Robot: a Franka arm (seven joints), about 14 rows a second.
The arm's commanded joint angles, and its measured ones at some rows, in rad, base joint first. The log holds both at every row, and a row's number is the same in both.
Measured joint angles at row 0: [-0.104 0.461 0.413 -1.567 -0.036 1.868 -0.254]
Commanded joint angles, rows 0 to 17: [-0.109 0.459 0.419 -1.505 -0.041 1.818 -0.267]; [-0.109 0.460 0.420 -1.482 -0.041 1.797 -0.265]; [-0.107 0.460 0.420 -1.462 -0.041 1.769 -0.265]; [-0.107 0.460 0.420 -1.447 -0.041 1.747 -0.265]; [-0.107 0.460 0.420 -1.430 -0.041 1.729 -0.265]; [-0.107 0.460 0.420 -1.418 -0.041 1.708 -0.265]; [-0.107 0.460 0.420 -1.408 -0.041 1.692 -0.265]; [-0.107 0.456 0.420 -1.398 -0.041 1.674 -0.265]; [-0.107 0.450 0.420 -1.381 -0.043 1.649 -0.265]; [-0.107 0.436 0.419 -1.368 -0.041 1.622 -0.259]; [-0.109 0.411 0.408 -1.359 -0.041 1.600 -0.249]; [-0.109 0.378 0.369 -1.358 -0.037 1.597 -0.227]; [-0.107 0.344 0.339 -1.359 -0.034 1.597 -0.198]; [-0.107 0.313 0.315 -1.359 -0.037 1.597 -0.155]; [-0.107 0.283 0.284 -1.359 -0.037 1.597 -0.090]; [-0.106 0.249 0.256 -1.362 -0.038 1.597 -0.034]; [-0.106 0.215 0.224 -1.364 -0.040 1.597 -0.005]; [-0.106 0.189 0.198 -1.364 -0.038 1.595 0.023]
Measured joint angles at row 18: [-0.115 0.260 0.248 -1.345 -0.036 1.606 -0.063]
